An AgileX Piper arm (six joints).
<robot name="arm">
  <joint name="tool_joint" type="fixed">
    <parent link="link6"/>
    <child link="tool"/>
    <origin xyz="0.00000 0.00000 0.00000"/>
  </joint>
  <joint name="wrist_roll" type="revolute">
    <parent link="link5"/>
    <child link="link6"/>
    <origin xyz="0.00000 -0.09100 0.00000" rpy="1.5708 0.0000 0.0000"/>
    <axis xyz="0 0 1"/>
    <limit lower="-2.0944" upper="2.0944"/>
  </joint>
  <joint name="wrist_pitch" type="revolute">
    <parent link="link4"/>
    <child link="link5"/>
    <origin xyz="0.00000 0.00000 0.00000" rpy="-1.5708 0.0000 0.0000"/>
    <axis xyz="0 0 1"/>
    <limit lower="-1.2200" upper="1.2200"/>
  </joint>
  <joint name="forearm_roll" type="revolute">
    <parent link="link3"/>
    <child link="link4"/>
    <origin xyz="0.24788 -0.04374 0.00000" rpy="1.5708 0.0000 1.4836"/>
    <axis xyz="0 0 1"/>
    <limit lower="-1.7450" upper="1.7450"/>
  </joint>
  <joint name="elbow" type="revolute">
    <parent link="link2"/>
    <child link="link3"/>
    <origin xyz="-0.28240 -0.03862 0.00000"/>
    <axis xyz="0 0 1"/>
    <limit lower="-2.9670" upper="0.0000"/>
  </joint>
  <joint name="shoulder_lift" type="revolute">
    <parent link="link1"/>
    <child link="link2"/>
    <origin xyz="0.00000 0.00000 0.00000" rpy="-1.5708 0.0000 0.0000"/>
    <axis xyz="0 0 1"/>
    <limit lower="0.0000" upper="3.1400"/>
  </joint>
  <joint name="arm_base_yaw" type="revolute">
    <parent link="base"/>
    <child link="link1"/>
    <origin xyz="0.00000 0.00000 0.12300"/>
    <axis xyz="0 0 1"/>
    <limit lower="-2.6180" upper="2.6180"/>
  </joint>
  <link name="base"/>
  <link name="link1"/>
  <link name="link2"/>
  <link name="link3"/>
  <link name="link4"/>
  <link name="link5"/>
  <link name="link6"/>
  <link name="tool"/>
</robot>
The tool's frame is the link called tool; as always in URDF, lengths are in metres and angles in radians.
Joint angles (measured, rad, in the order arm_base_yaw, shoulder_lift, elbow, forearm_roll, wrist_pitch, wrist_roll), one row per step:
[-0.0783 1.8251 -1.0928 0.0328 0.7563 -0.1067]
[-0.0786 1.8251 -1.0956 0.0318 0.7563 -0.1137]
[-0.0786 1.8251 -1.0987 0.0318 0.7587 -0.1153]
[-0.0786 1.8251 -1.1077 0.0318 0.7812 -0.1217]
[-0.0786 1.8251 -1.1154 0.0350 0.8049 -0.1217]
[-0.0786 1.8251 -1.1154 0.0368 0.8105 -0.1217]
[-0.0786 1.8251 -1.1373 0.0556 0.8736 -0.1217]
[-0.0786 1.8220 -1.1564 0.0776 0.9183 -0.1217]
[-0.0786 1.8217 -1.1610 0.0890 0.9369 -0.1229]
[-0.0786 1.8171 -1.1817 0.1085 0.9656 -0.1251]
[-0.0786 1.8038 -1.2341 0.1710 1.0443 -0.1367]
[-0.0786 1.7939 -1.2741 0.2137 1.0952 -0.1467]
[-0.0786 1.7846 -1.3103 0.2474 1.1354 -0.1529]
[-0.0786 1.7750 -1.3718 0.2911 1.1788 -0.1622]
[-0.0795 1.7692 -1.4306 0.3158 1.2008 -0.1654]
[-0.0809 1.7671 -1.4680 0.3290 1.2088 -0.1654]
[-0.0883 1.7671 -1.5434 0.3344 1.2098 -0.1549]
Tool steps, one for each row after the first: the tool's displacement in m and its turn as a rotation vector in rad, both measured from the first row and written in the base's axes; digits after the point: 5 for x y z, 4 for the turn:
[0.00061 -0.00021 0.00064 -0.0022 -0.0028 0.0072]
[0.00108 -0.00024 0.00132 -0.0025 -0.0035 0.0088]
[0.00105 -0.00019 0.00305 -0.0020 0.0098 0.0157]
[0.00063 0.00010 0.00450 0.0024 0.0255 0.0145]
[0.00014 0.00027 0.00443 0.0045 0.0309 0.0137]
[-0.00067 0.00179 0.00882 0.0251 0.0705 0.0055]
[-0.00065 0.00352 0.01397 0.0471 0.0910 -0.0038]
[-0.00128 0.00448 0.01507 0.0586 0.1037 -0.0073]
[0.00029 0.00595 0.02134 0.0770 0.1052 -0.0122]
[0.00316 0.01103 0.03836 0.1372 0.1115 -0.0190]
[0.00550 0.01462 0.05172 0.1790 0.1070 -0.0166]
[0.00753 0.01752 0.06418 0.2125 0.0971 -0.0128]
[0.01259 0.02106 0.08357 0.2541 0.0632 -0.0023]
[0.01816 0.02253 0.10114 0.2756 0.0173 0.0058]
[0.02186 0.02288 0.11196 0.2863 -0.0157 0.0085]
[0.02982 0.01997 0.13233 0.2871 -0.0894 0.0010]

